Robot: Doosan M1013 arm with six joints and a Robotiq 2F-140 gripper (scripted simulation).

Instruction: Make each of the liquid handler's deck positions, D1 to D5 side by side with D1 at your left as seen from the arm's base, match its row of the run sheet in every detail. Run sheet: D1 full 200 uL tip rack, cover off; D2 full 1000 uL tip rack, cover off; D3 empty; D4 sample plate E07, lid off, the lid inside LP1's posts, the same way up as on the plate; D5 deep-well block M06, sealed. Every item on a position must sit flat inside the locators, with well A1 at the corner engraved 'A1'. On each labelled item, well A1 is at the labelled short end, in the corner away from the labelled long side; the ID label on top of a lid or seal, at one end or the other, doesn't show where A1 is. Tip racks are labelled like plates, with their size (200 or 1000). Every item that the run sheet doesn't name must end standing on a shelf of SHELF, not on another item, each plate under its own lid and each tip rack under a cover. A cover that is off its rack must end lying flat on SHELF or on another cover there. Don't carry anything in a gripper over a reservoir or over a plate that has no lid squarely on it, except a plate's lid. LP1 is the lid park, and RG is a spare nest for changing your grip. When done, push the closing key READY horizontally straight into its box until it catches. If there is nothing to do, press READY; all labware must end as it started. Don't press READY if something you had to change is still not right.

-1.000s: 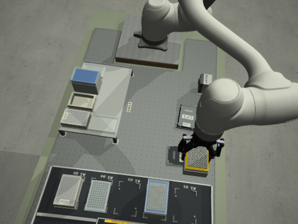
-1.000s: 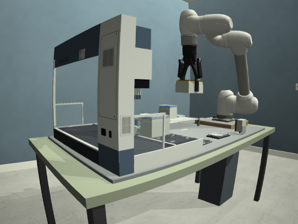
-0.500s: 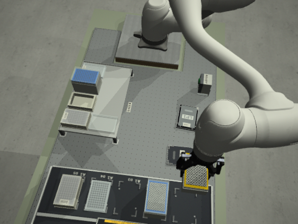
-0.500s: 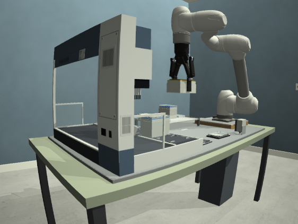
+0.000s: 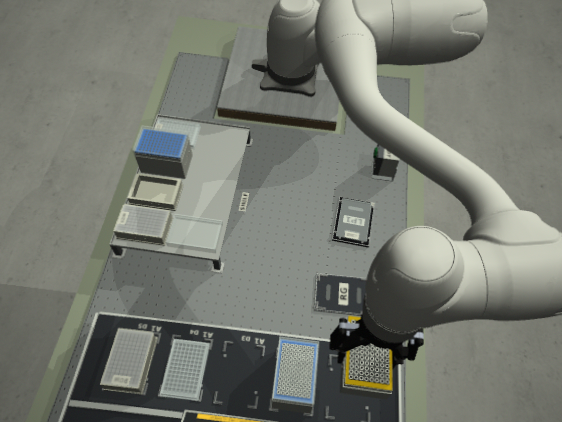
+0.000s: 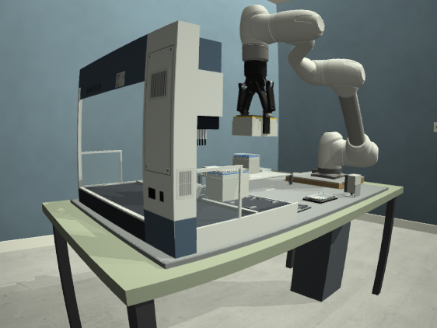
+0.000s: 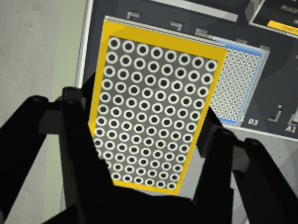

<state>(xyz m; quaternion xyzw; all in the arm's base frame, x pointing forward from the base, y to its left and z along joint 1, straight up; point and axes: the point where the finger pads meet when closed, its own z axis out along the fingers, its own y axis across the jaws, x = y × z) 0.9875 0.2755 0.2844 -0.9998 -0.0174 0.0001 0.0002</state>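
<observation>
Right now my hand is 1 cm to the left of the yellow-rimmed tip rack, 1 cm below it and 1 cm past it. From my hand the other things lie so: blue-rimmed tip rack 19 cm below, 13 cm to the right; then liquid handler's tall frame 37 cm ahead, 6 cm to the left, 4 cm below; then RG nest 31 cm below, 25 cm behind, 3 cm to the right.
</observation>
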